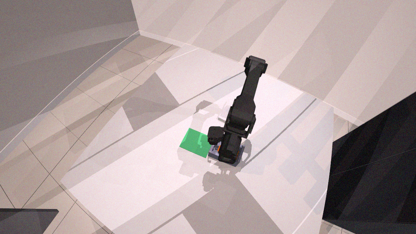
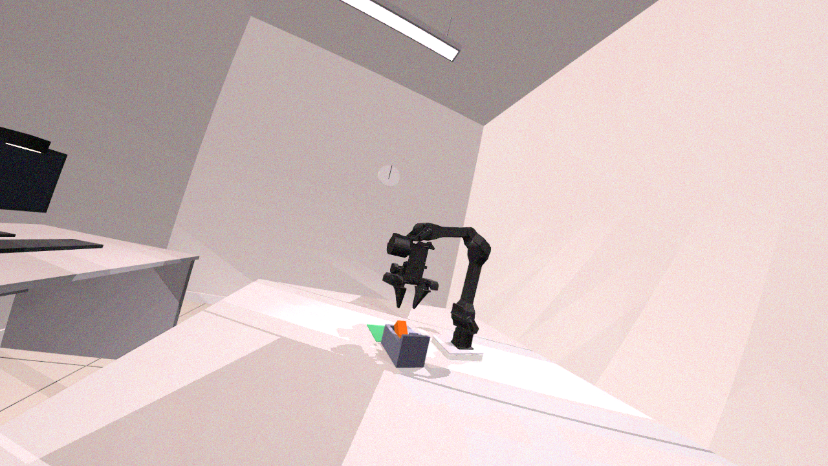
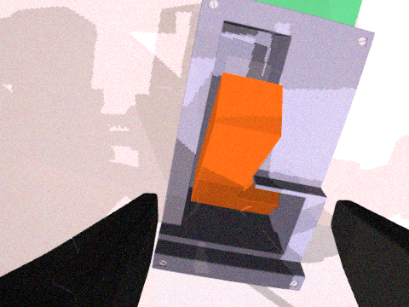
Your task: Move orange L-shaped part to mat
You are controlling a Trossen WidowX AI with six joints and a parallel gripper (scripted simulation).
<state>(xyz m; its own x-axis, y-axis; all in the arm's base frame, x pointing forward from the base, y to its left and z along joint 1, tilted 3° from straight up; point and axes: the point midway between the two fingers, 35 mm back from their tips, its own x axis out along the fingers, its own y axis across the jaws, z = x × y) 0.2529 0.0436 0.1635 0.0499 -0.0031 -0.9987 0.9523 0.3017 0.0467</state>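
Now: the orange L-shaped part 20 mm behind my gripper tip, 30 mm to the left of it and 100 mm below it. From my gripper tip the other things lie so: green mat (10 mm ahead, 150 mm to the right, 160 mm below).
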